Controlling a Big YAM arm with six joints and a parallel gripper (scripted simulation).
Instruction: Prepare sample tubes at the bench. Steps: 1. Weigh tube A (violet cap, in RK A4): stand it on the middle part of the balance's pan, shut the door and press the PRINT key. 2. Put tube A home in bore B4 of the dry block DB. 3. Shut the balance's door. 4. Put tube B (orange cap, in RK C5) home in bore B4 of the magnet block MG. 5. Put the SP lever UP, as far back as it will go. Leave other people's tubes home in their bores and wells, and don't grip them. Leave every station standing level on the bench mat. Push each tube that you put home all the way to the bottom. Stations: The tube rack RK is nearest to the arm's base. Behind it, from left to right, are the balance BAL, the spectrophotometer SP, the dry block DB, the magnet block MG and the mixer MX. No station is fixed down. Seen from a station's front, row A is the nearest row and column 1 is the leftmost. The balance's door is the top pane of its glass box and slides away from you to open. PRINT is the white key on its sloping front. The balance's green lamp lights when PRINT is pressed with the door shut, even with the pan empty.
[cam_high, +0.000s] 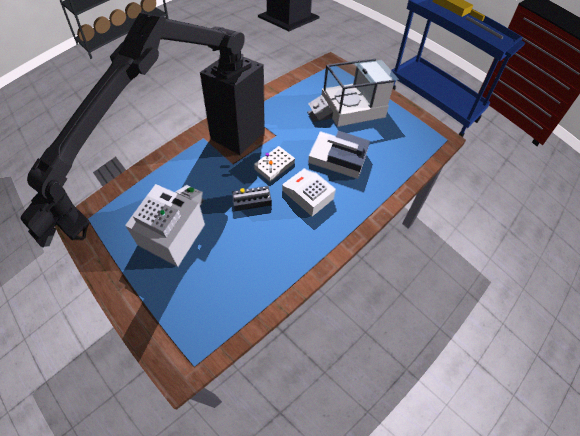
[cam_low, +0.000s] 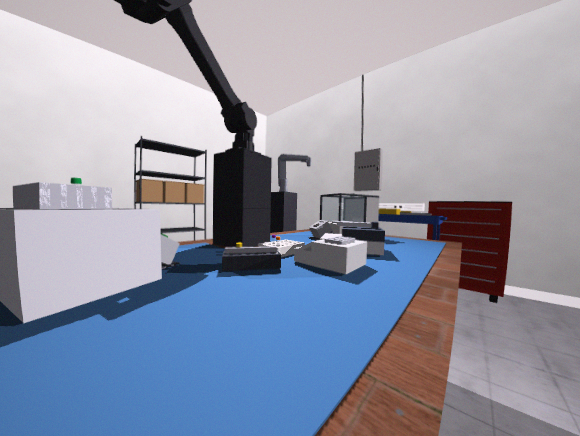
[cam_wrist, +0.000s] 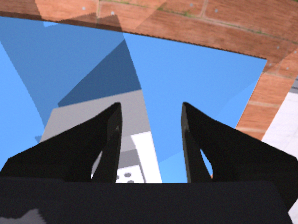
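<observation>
The violet-capped tube lies 70 cm to the left of my hand, 27 cm below it and 2 cm ahead of it. Also, from my hand: magnet block MG: 54 cm to the left, 27 cm below, 11 cm ahead; tube rack RK: 71 cm to the left, 28 cm below, 5 cm ahead; yellow-capped tube: 53 cm to the left, 26 cm below, 8 cm ahead.
</observation>
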